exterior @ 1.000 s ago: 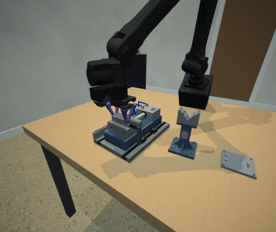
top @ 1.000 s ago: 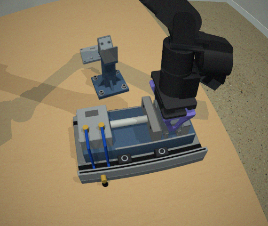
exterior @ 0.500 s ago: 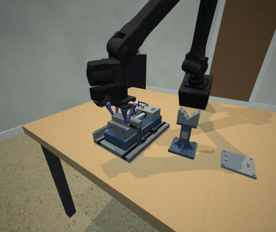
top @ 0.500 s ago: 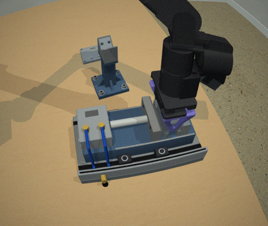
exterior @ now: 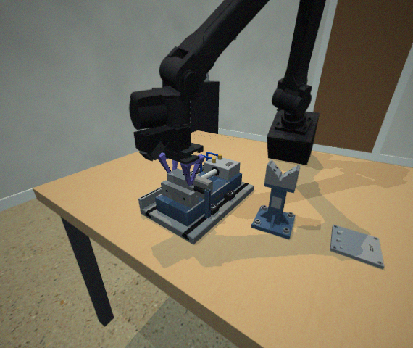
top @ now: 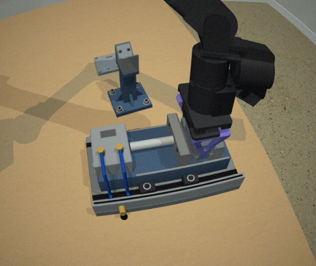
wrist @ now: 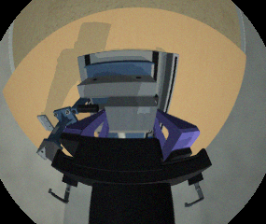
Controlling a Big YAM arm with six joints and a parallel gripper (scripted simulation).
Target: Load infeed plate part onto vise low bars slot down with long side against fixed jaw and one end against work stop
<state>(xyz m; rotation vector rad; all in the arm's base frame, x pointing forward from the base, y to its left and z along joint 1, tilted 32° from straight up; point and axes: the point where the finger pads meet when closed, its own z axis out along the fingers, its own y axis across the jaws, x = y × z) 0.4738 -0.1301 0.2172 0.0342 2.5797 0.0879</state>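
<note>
Now: the grey part 10 mm below my hand. The rest, counted from my hand: fixed jaw 30 mm ahead, 20 mm to the left, 20 mm below; black work stop 70 mm to the left, 10 mm below; moving jaw 30 mm behind, 20 mm to the left, 20 mm below.
</note>
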